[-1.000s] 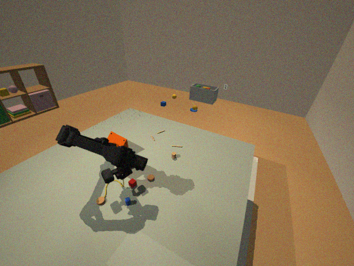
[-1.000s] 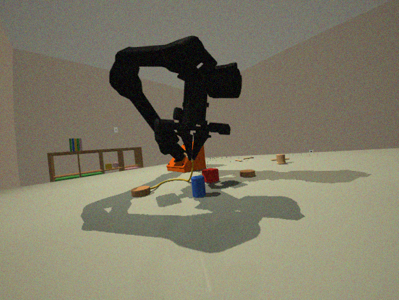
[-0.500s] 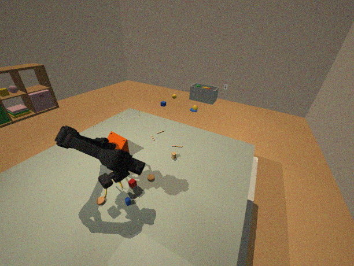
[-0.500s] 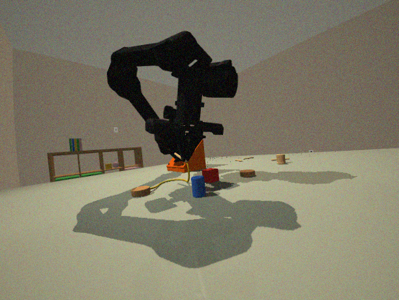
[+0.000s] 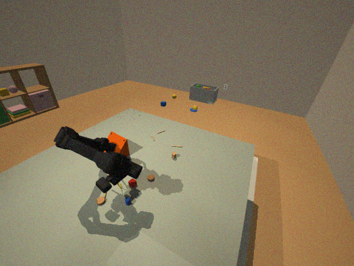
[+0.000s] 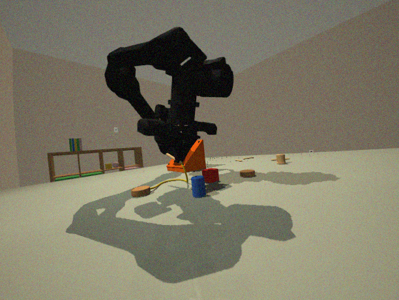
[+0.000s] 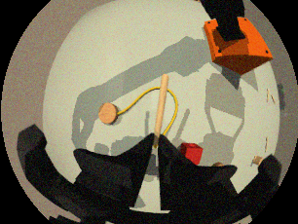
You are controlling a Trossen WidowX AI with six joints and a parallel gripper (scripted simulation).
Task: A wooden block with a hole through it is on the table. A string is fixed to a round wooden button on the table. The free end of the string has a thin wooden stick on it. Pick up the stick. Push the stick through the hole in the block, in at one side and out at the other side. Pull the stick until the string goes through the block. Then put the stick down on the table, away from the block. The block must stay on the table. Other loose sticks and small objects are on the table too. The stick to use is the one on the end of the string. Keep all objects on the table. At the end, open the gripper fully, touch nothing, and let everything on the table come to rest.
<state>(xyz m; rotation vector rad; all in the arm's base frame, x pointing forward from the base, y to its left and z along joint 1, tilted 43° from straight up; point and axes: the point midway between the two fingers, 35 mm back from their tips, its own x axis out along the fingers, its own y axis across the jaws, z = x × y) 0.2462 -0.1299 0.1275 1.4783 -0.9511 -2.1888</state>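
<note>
Now: gripper tip 100 mm short of the blue cylinder, 40 mm above it and 30 mm to the left of it. The rest, counted from my gripper tip: red block: 60 mm to the left, 40 mm below, 40 mm ahead; then thin wooden stick: 10 mm behind, 10 mm above; then small wooden cylinder: 370 mm to the left, 130 mm ahead, 40 mm below.
</note>
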